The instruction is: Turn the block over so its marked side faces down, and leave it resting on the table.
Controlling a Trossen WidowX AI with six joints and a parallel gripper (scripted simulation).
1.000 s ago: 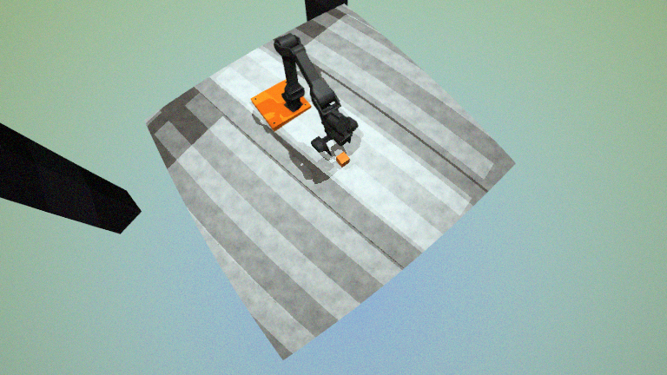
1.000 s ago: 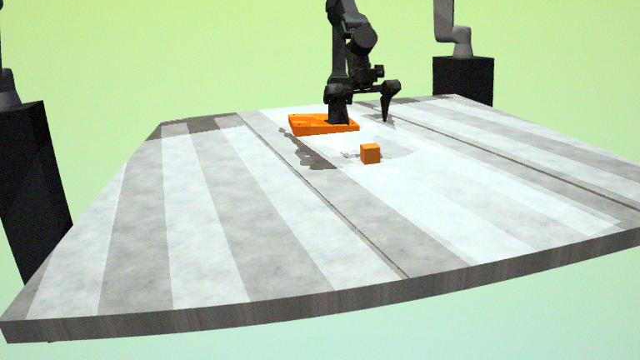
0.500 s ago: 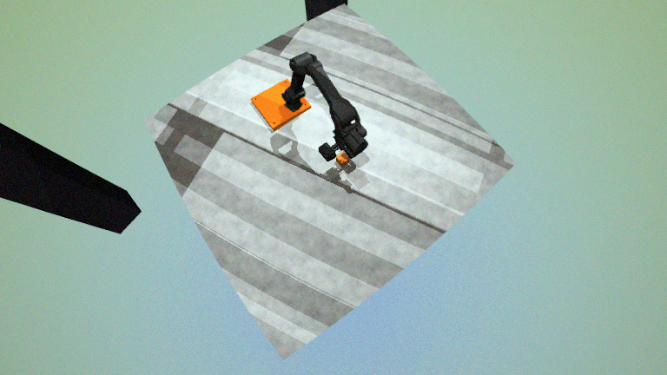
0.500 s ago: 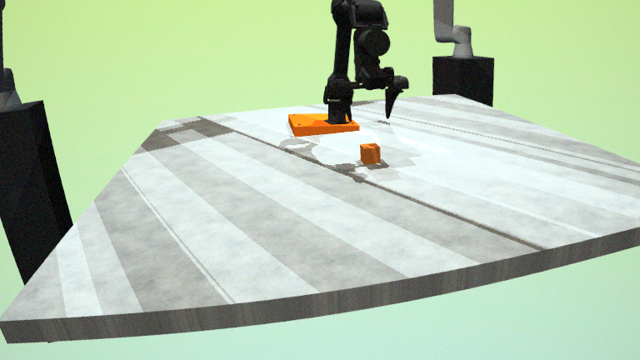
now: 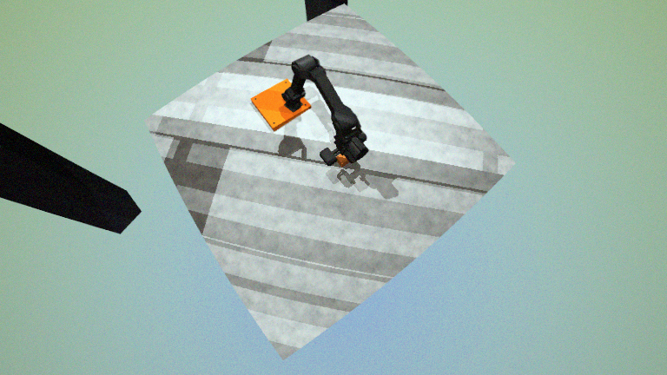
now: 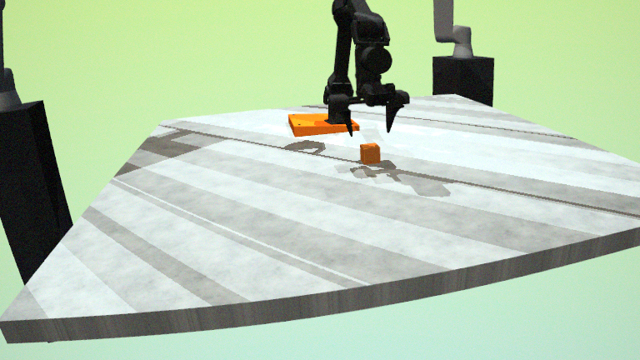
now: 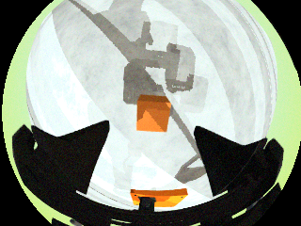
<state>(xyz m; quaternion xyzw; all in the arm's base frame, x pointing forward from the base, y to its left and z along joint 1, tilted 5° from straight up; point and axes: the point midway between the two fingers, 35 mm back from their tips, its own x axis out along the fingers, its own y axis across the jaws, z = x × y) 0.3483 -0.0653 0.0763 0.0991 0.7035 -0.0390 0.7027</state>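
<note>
Right now my gripper tip is 50 mm above the orange block and 10 mm past it.
</note>
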